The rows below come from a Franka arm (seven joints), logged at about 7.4 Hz.
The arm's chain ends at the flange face. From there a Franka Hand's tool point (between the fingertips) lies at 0.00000 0.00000 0.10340 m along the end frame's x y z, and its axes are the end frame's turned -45 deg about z.
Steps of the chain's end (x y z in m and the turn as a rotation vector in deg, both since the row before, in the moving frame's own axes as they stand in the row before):
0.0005 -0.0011 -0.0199 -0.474 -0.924 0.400
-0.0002 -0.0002 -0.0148 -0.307 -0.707 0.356
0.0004 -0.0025 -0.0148 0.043 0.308 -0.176
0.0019 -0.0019 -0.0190 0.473 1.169 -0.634
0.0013 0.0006 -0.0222 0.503 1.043 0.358
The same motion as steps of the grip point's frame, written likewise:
-0.0007 -0.0010 -0.0199 0.318 -0.989 0.400
-0.0013 -0.0008 -0.0148 0.283 -0.717 0.356
0.0025 -0.0011 -0.0148 -0.187 0.248 -0.176
0.0048 0.0009 -0.0190 -0.492 1.161 -0.634
0.0025 0.0020 -0.0222 -0.382 1.093 0.358

